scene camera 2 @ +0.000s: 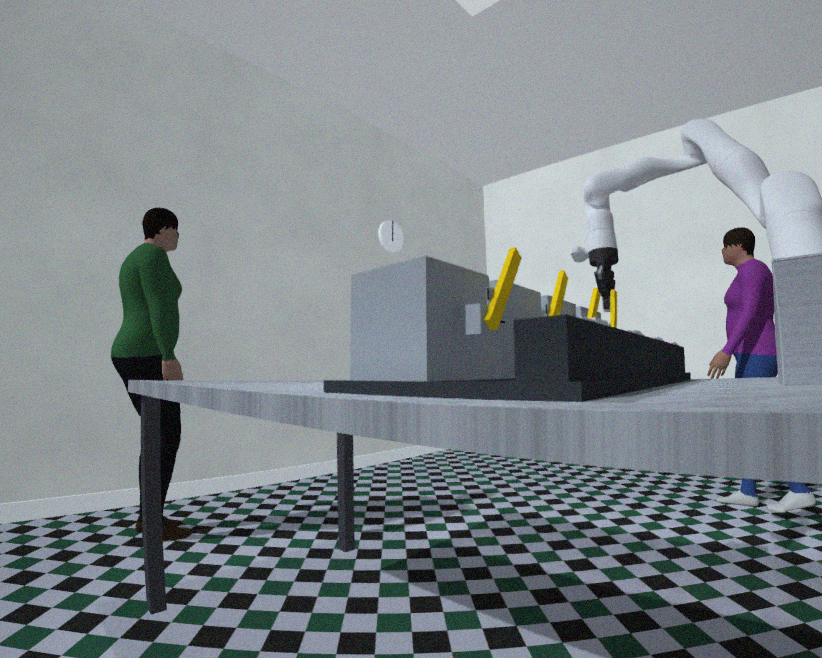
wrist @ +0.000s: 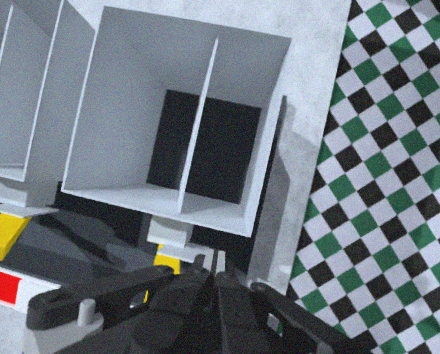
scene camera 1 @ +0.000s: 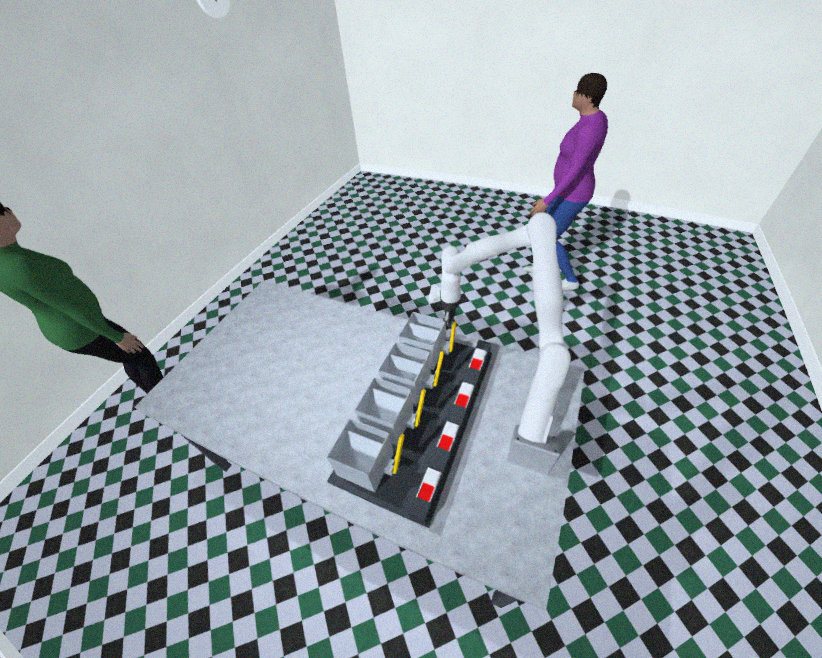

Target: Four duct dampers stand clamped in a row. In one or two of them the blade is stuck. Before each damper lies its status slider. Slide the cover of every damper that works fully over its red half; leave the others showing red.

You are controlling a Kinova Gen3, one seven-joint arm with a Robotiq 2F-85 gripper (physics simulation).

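Places are measured from the arm's base along level axes (x ahead, y left, z up), in centimetres.
Pixels of known places: gripper, fingertip midpoint: (scene camera 2: 607,311) (wrist: 214,262) (scene camera 1: 449,325); arm's base, link origin: (scene camera 2: 816,300) (scene camera 1: 531,435).
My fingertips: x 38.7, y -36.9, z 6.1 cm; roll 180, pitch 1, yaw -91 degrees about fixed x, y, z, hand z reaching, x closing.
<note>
Ahead of a thing's pixels: the offset from my fingertips to its top centre. "*": to the spot under its first point.
Four grey dampers stand in a row, from the near one @(* dx +16.8, dy +61.7, dz -10.6 cm) (scene camera 1: 356,461) (scene camera 2: 388,322) to the far one @(* dx +12.0, dy +12.1, dz -0.4 cm) (scene camera 1: 413,341) (wrist: 115,112). In the wrist view, the far damper's thin blade @(* dx +8.2, dy +3.0, dz -0.9 cm) (wrist: 192,150) is nearly edge-on, with dark openings on both sides. Yellow levers (scene camera 1: 397,453) (scene camera 1: 420,408) (scene camera 1: 438,369) are on the dampers; the far lever @(dx -2.3, dy +4.1, dz +4.9 cm) (scene camera 1: 451,337) (wrist: 167,261) is left of my fingertips in the wrist view. My gripper (scene camera 1: 449,323) (scene camera 2: 606,306) (wrist: 214,262) is shut and empty, close beside it; contact is unclear. Sliders (scene camera 1: 425,491) (scene camera 1: 445,441) (scene camera 1: 462,400) (scene camera 1: 476,363) all show red beside white covers.
The dampers and sliders share a dark base (scene camera 1: 411,511) (scene camera 2: 452,388) on the grey table (scene camera 1: 274,356) (scene camera 2: 411,418). The arm's base block (scene camera 1: 538,452) stands on the slider side. Two people, in green (scene camera 1: 51,301) (scene camera 2: 152,295) and purple (scene camera 1: 579,157) (scene camera 2: 750,308), stand beyond the table.
</note>
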